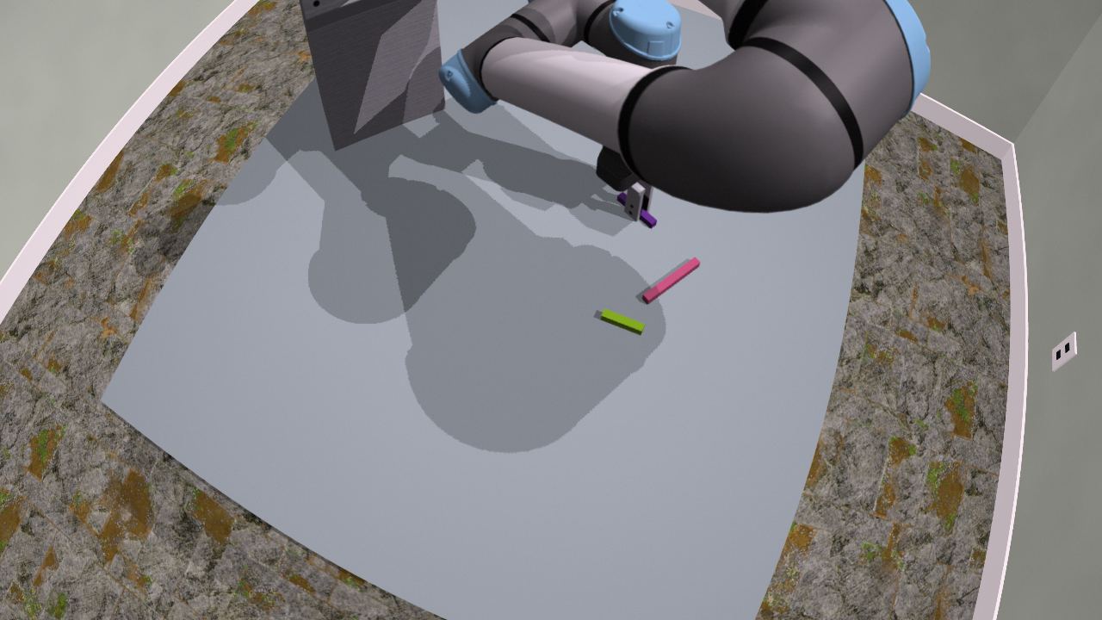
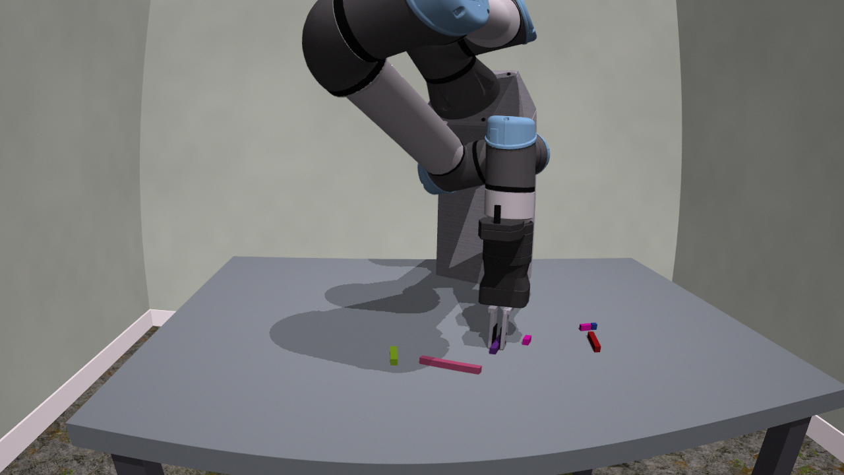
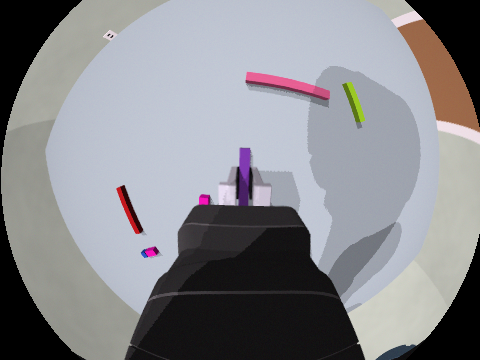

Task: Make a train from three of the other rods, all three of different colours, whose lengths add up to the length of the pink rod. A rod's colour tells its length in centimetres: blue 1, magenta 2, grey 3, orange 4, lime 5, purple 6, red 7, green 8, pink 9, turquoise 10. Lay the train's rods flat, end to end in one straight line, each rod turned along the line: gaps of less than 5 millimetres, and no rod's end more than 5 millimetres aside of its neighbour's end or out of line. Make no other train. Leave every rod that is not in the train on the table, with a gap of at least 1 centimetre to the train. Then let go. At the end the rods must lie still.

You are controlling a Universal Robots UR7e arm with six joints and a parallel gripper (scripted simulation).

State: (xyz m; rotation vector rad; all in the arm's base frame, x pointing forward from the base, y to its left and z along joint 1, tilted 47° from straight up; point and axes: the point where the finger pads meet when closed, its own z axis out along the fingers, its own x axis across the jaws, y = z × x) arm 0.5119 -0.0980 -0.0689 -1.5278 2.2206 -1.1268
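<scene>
Now: hand 1 cm above the purple rod. The rest, counted from my hand: lime rod: 2 cm ahead, 16 cm to the right, 1 cm below; red rod: 4 cm ahead, 16 cm to the left, 1 cm below; pink rod: 6 cm ahead, 9 cm to the right, 1 cm below.
</scene>
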